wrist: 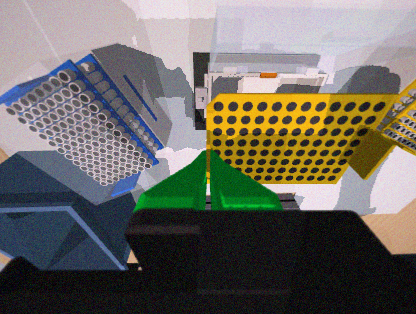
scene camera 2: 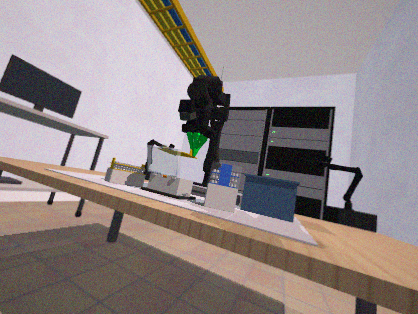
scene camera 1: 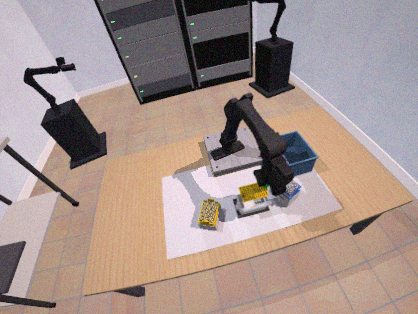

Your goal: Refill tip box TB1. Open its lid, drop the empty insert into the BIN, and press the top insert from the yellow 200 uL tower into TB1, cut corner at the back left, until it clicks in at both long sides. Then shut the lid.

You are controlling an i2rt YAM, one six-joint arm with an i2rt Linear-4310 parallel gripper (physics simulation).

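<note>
My gripper (scene camera 1: 267, 187) (scene camera 2: 194, 153) (wrist: 208, 157) is shut on the left edge of the empty yellow insert (scene camera 1: 253, 192) (scene camera 2: 176, 151) (wrist: 285, 135). The insert hangs above tip box TB1 (scene camera 1: 251, 208) (scene camera 2: 170, 185), out of the box and to the right of the fingertips in the wrist view. TB1's clear lid (scene camera 2: 164, 163) (wrist: 270, 40) stands open. The yellow tower (scene camera 1: 209, 214) (scene camera 2: 125, 175) (wrist: 404, 117) stands on the left of the mat in scene camera 1, with a filled insert on top. The blue BIN (scene camera 1: 303, 163) (scene camera 2: 270, 199) (wrist: 50, 175) stands at the back right.
A blue-topped tip tower (scene camera 1: 290, 192) (scene camera 2: 222, 195) (wrist: 90, 120) stands tilted in angle between TB1 and the BIN, close to the gripper. The arm's grey base plate (scene camera 1: 216, 167) lies behind the white mat (scene camera 1: 180, 237). The mat lies on the wooden table (scene camera 1: 125, 200).
</note>
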